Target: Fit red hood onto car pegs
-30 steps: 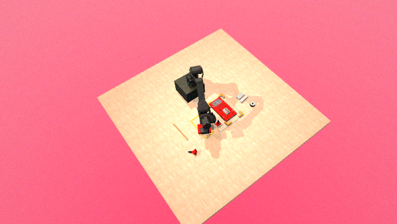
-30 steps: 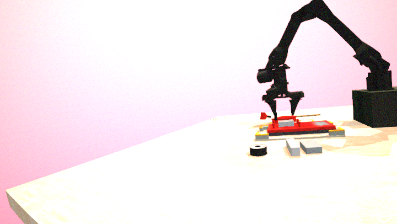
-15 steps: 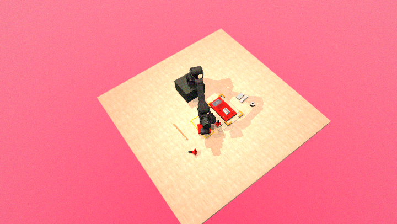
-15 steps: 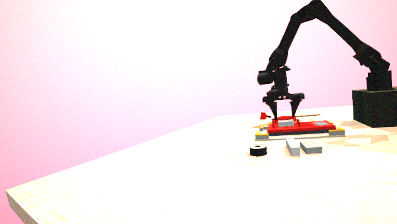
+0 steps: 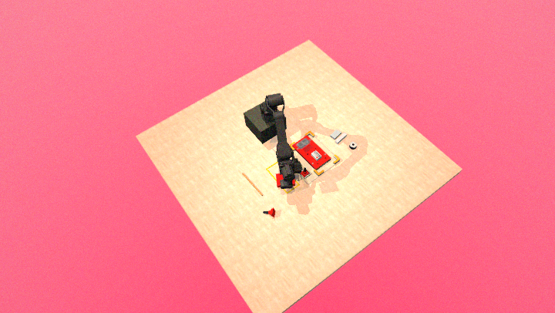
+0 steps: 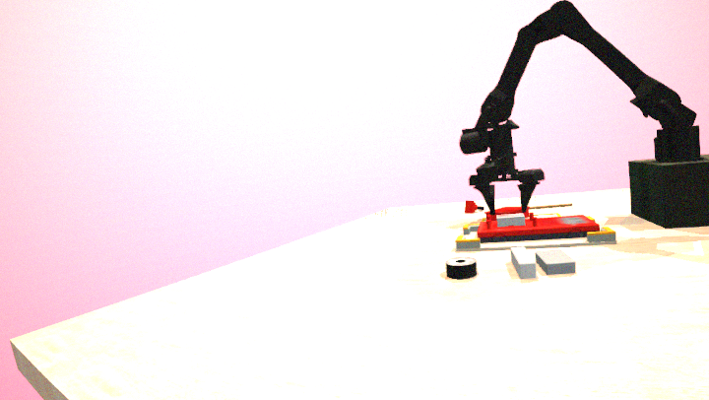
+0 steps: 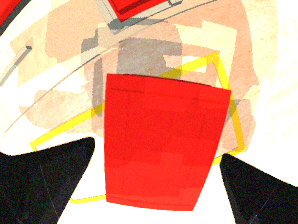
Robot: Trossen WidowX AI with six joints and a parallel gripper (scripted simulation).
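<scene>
Now: gripper tip 210 mm to the right of the grey engine block, 50 mm past it and 10 mm below it. Also, from my gripper tip: wooden stick (170 mm to the right, 60 mm behind, 10 mm below); then red hood (right at my gripper tip).
</scene>
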